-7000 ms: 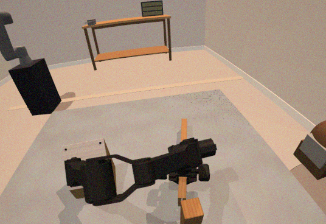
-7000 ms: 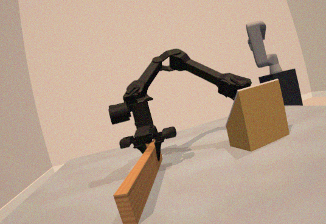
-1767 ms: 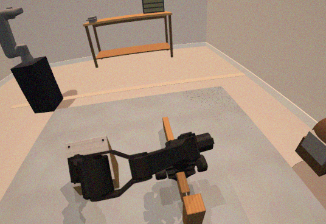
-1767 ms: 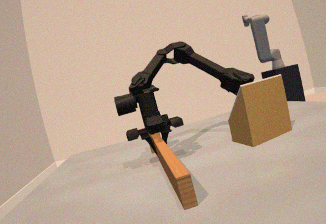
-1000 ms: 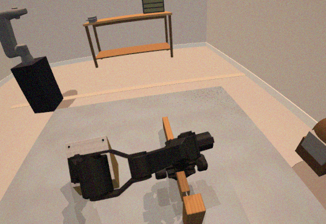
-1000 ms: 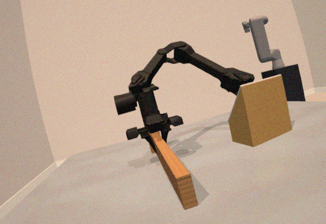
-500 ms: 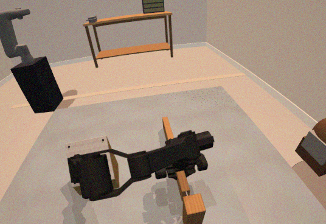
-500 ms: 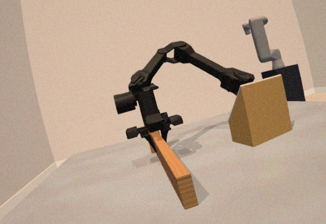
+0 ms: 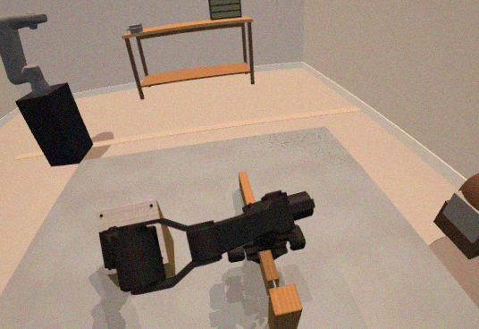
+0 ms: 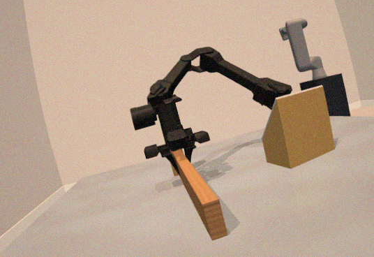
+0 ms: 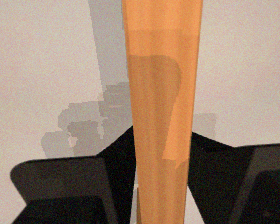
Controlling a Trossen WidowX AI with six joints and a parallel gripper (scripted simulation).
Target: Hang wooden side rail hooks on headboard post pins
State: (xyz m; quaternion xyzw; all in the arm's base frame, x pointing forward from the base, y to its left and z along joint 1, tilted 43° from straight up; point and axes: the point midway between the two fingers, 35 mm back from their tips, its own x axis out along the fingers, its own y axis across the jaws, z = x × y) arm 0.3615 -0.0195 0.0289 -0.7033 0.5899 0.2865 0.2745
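Right now the headboard post is 160 mm to the right of my gripper tip, 40 mm above it and 10 mm ahead of it.
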